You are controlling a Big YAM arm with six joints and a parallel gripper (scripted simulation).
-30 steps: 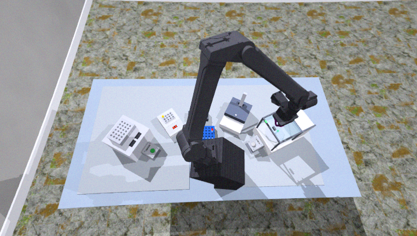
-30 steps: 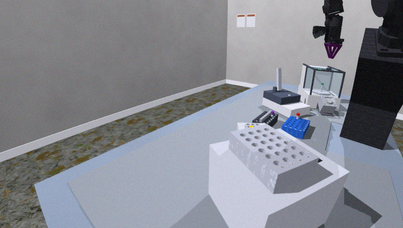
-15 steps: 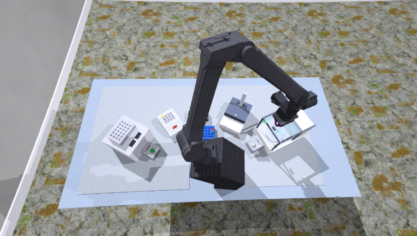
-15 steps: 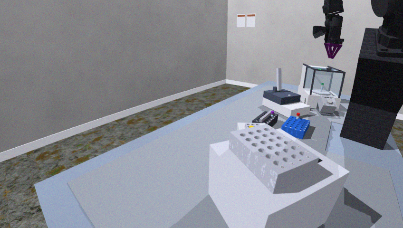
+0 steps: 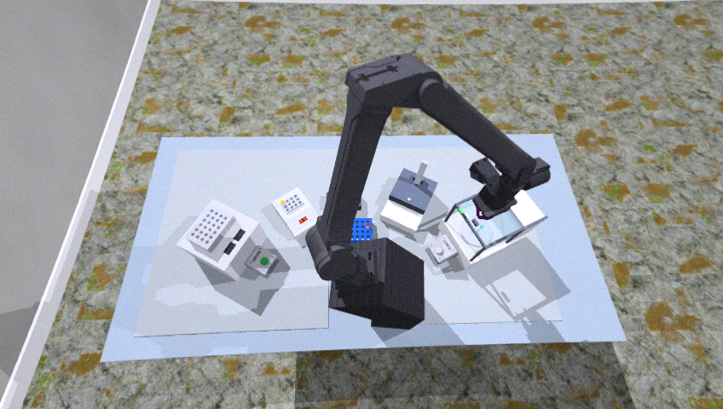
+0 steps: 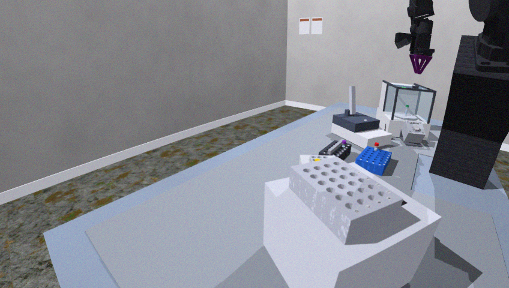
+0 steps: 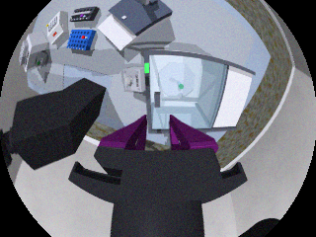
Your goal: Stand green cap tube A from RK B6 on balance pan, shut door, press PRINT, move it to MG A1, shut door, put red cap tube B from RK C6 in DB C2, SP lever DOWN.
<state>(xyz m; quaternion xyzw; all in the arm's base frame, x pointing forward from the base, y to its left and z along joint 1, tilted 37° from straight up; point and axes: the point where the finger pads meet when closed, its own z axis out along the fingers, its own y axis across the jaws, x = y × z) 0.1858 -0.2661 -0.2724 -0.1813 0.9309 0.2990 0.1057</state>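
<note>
My hand is 7 cm above the balance door, 2 cm to the left of it and 1 cm short of it. From my hand the other things lie so: white print key 21 cm below, 8 cm to the left, 4 cm behind; then SP lever 23 cm ahead, 14 cm below, 13 cm to the left; then round pan 20 cm below, 5 cm to the right, 2 cm ahead.
</note>
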